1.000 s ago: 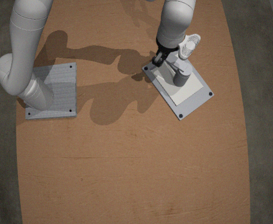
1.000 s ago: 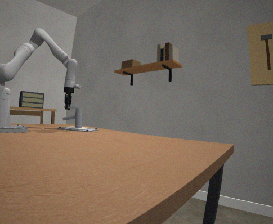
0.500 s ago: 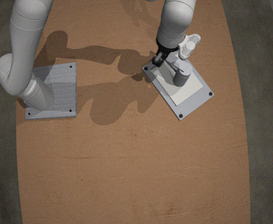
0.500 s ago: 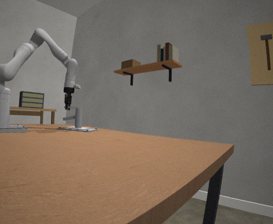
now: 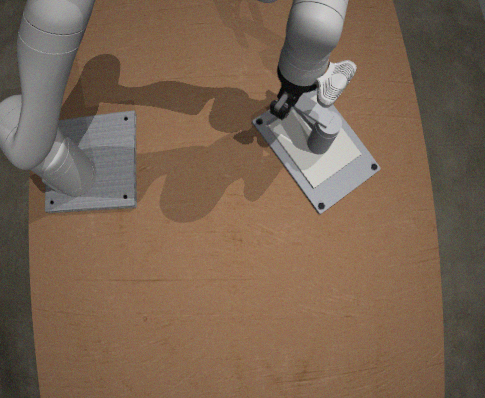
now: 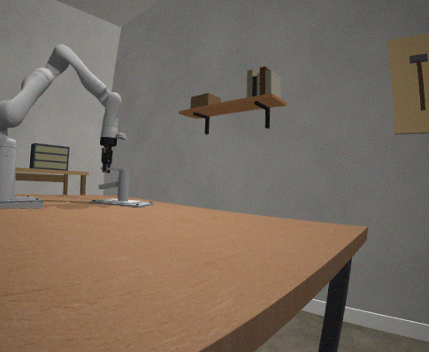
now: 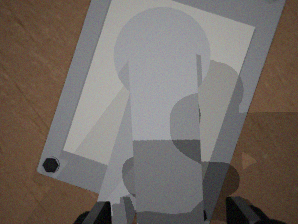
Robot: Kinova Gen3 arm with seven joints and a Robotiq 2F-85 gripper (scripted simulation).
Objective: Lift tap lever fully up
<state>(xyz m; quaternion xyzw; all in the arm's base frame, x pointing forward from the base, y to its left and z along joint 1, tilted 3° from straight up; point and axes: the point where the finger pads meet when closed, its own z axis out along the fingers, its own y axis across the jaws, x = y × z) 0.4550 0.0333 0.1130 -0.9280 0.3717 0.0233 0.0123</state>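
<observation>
Right now my hand is 20 mm short of the flat lever and 20 mm to the left of it. The rest, counted from my hand: tap (40 mm ahead, 40 mm to the right, 50 mm below).
</observation>
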